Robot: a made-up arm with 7 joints.
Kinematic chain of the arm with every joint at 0, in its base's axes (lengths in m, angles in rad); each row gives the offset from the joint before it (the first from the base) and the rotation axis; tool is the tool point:
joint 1: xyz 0 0 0.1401 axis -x
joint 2: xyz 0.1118 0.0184 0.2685 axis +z
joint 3: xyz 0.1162 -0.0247 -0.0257 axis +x
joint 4: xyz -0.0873 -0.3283 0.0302 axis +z
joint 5: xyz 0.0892 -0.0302 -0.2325 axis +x
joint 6: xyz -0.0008 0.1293 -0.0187 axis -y
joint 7: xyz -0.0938 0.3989 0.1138 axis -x
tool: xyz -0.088 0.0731 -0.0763
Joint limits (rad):
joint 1: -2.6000..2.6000
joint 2: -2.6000..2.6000
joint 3: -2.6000..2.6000
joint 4: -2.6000..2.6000
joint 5: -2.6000..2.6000
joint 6: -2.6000..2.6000
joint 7: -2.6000..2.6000
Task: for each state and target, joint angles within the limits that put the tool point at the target. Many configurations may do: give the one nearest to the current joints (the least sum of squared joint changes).
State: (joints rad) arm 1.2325 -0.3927 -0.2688 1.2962 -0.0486 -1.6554 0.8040
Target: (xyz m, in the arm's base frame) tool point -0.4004 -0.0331 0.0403
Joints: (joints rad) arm 1.2965 -0.5502 -0.1041 1.4442 -0.5016 -1.6500 0.6679
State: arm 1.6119 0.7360 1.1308 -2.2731 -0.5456 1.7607 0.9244
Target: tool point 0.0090 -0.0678 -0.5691
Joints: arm 1.1266 0.6012 1.4590 -2.0573 -0.5477 1.6099 0.9959
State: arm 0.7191 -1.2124 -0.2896 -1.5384 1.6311 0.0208 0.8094
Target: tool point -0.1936 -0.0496 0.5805
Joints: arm 0.3388 -1.1772 0.4594 -1.5645 1.4479 0.0708 1.0498
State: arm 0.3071 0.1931 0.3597 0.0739 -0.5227 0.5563 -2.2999
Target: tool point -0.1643 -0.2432 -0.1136
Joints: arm 0.4577 0.2932 0.1158 0.4386 -0.7956 0.7333 -2.2683
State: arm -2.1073 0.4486 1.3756 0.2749 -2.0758 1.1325 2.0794
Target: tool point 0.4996 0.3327 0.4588
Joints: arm -2.0574 0.2265 1.1802 1.0730 -2.6000 1.1169 2.1525
